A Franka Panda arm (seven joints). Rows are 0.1 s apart.
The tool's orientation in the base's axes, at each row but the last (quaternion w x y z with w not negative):
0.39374, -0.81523, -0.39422, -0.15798
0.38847, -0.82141, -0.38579, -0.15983
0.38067, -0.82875, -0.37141, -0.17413
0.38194, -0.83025, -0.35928, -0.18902
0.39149, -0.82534, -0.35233, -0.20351
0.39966, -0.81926, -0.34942, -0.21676
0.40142, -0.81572, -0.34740, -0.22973
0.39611, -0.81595, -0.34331, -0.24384
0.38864, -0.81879, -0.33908, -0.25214
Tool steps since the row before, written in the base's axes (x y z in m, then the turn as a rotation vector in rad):
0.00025, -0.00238, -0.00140, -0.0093, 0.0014, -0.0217
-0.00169, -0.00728, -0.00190, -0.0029, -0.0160, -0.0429
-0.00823, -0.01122, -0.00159, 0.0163, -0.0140, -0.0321
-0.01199, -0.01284, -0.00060, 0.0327, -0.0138, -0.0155
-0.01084, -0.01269, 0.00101, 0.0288, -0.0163, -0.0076
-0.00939, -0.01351, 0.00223, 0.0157, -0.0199, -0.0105
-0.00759, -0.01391, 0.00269, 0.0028, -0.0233, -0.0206
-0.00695, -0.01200, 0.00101, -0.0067, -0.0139, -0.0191
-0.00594, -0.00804, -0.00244, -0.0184, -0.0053, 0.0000
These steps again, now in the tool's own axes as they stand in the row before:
-0.00187, 0.00182, -0.00094, -0.0175, 0.0036, 0.0155
-0.00588, 0.00261, -0.00425, -0.0342, 0.0263, 0.0157
-0.01179, -0.00049, -0.00755, -0.0143, 0.0344, 0.0103
-0.01420, -0.00281, -0.00998, 0.0066, 0.0382, 0.0005
-0.01199, -0.00289, -0.01129, 0.0077, 0.0324, -0.0065
-0.01019, -0.00223, -0.01291, -0.0042, 0.0257, -0.0087
-0.00852, -0.00096, -0.01360, -0.0205, 0.0225, -0.0069
-0.00821, -0.00031, -0.01121, -0.0222, 0.0104, -0.0013
-0.00836, 0.00044, -0.00599, -0.0137, -0.0113, -0.0070

